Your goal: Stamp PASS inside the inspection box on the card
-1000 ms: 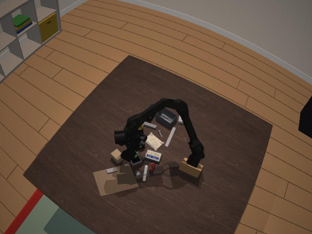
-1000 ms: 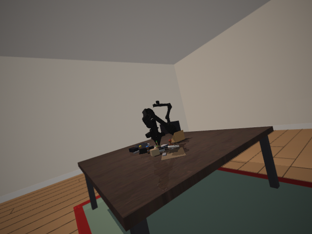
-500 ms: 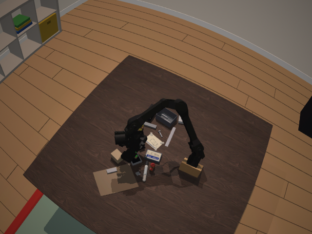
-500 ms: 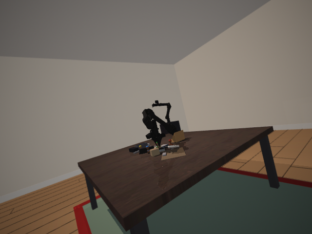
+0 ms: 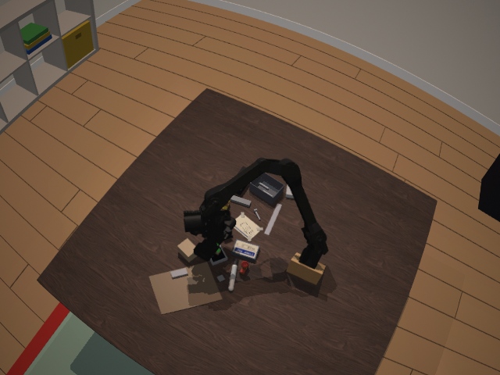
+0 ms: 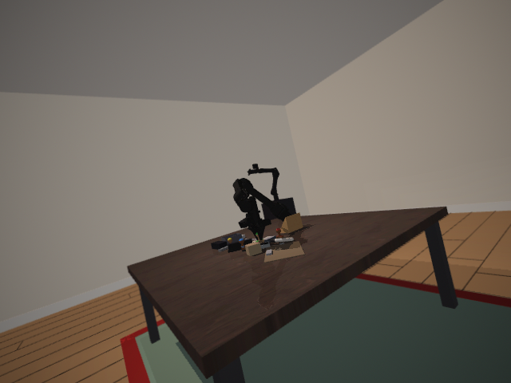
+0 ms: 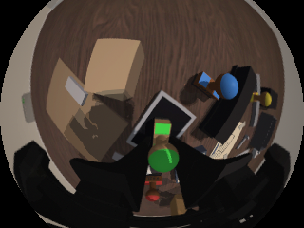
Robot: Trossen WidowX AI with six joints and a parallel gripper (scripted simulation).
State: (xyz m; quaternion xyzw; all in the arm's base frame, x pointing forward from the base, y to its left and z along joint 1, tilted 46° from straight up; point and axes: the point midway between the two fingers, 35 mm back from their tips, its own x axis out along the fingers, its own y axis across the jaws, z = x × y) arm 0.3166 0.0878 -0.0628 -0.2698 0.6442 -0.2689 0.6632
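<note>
Right now the green-knobbed stamp is right at my gripper tip. The rest, counted from my gripper tip: cardboard cube (80 mm ahead, 50 mm to the left, 10 mm below); dark ink pad (30 mm below); blue stamp (70 mm ahead, 70 mm to the right, 20 mm below).
</note>
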